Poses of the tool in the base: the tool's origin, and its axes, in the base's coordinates. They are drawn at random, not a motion.
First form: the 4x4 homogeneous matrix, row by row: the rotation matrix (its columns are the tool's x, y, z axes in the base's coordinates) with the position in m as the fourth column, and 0 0 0 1 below. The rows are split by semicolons.
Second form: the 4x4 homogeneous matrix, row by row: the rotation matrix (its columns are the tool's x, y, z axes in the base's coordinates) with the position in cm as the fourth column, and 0 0 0 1 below. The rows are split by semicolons. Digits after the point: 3 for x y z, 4 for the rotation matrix.
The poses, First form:
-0.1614, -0.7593, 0.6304, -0.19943; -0.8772, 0.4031, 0.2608, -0.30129; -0.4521, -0.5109, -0.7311, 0.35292; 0, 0, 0, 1
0.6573, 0.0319, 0.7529, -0.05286; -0.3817, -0.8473, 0.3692, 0.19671; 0.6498, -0.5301, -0.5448, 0.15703; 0, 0, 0, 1
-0.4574, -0.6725, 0.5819, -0.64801; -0.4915, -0.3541, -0.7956, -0.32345; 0.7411, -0.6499, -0.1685, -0.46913; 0, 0, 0, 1
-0.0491, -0.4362, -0.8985, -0.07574; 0.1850, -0.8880, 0.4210, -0.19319; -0.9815, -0.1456, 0.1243, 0.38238; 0, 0, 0, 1
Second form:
-0.1614, -0.7593, 0.6304, -19.943; -0.8772, 0.4031, 0.2608, -30.129; -0.4521, -0.5109, -0.7311, 35.292; 0, 0, 0, 1
0.6573, 0.0319, 0.7529, -5.286; -0.3817, -0.8473, 0.3692, 19.671; 0.6498, -0.5301, -0.5448, 15.703; 0, 0, 0, 1
-0.4574, -0.6725, 0.5819, -64.801; -0.4915, -0.3541, -0.7956, -32.345; 0.7411, -0.6499, -0.1685, -46.913; 0, 0, 0, 1
-0.0491, -0.4362, -0.8985, -7.574; 0.1850, -0.8880, 0.4210, -19.319; -0.9815, -0.1456, 0.1243, 38.238; 0, 0, 0, 1

